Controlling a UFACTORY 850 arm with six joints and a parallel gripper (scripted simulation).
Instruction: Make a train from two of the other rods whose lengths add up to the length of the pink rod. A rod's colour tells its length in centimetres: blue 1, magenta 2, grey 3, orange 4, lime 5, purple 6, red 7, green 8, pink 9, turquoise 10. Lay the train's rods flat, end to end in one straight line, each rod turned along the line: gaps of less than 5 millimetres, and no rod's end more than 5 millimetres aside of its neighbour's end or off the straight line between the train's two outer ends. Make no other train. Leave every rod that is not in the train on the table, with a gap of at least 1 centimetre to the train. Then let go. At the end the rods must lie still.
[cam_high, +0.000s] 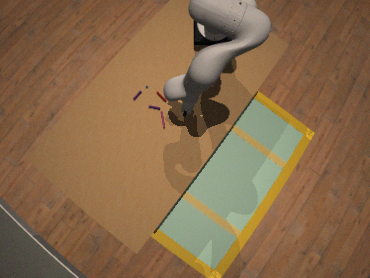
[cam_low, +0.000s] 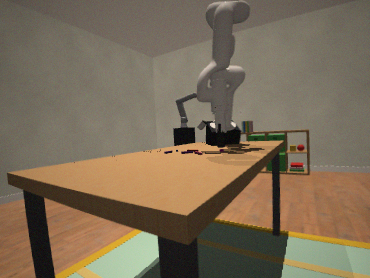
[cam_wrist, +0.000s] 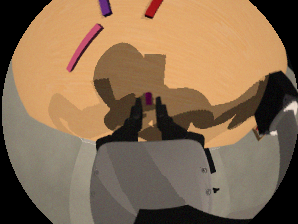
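My gripper is now 40 mm above the magenta rod. The rest, counted from my hand: red rod (150 mm to the right, 50 mm ahead, 40 mm below); tiny blue rod (240 mm to the right, 80 mm ahead, 40 mm below); pink rod (130 mm ahead, 50 mm to the right, 40 mm below).
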